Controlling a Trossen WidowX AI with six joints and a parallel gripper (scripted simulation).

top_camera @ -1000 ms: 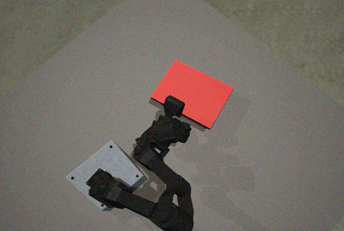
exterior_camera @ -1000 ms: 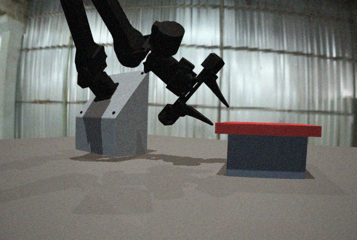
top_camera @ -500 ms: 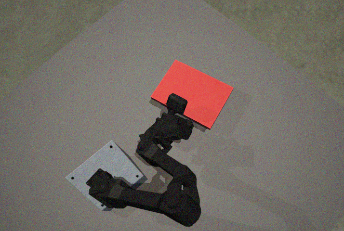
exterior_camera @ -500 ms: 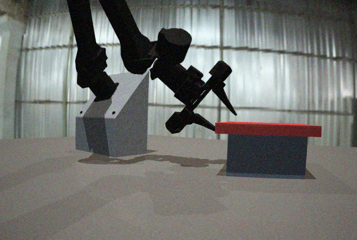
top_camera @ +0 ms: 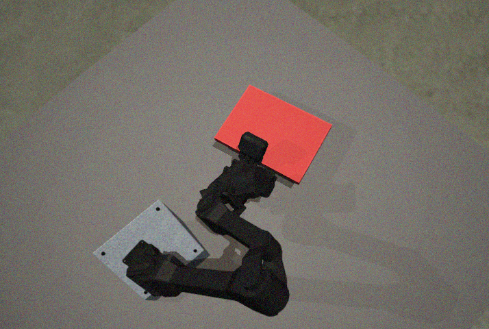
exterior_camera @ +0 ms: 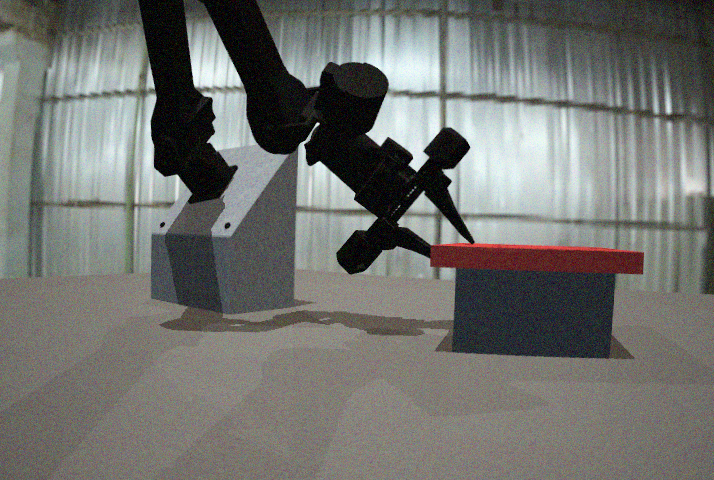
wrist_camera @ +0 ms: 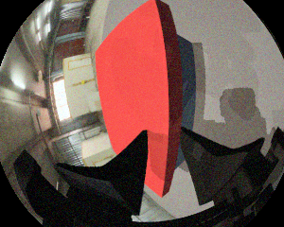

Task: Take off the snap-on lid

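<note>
Right now my gripper tip is 7 cm short of the lid, 2 cm to the right of it and 1 cm below it. Also, from my gripper tip: storage box 7 cm ahead, 4 cm below, 2 cm to the left.
</note>
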